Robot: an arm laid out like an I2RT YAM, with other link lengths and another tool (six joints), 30 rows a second.
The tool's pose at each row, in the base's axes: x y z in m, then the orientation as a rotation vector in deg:
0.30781, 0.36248, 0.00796, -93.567, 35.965, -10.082
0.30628, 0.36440, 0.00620, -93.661, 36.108, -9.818
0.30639, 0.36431, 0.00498, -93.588, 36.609, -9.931
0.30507, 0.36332, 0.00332, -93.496, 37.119, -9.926
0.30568, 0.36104, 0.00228, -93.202, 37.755, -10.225
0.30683, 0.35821, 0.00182, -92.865, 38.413, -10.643
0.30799, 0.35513, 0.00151, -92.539, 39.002, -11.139
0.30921, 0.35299, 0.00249, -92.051, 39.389, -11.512
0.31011, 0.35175, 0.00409, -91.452, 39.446, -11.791
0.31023, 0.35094, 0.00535, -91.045, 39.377, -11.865
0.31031, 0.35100, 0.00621, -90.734, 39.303, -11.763
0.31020, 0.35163, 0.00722, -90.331, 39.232, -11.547
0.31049, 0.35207, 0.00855, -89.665, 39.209, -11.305
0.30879, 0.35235, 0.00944, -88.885, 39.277, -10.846
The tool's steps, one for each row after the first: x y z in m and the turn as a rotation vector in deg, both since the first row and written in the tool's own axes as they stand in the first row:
-0.00180, 0.00206, 0.00127, -0.172, -0.074, 0.209
-0.00137, 0.00320, 0.00146, -0.188, 0.301, 0.472
-0.00159, 0.00521, 0.00028, -0.214, 0.604, 0.812
0.00029, 0.00610, -0.00124, -0.018, 1.166, 1.114
0.00276, 0.00630, -0.00309, 0.234, 1.814, 1.375
0.00532, 0.00636, -0.00519, 0.504, 2.473, 1.546
0.00715, 0.00514, -0.00666, 0.945, 2.918, 1.710
0.00813, 0.00340, -0.00760, 1.546, 3.092, 1.759
0.00833, 0.00219, -0.00847, 1.957, 3.069, 1.791
0.00816, 0.00134, -0.00853, 2.246, 2.937, 1.893
0.00751, 0.00038, -0.00821, 2.597, 2.726, 2.087
0.00722, -0.00099, -0.00792, 3.178, 2.511, 2.402
0.00545, -0.00135, -0.00862, 3.802, 2.205, 2.929

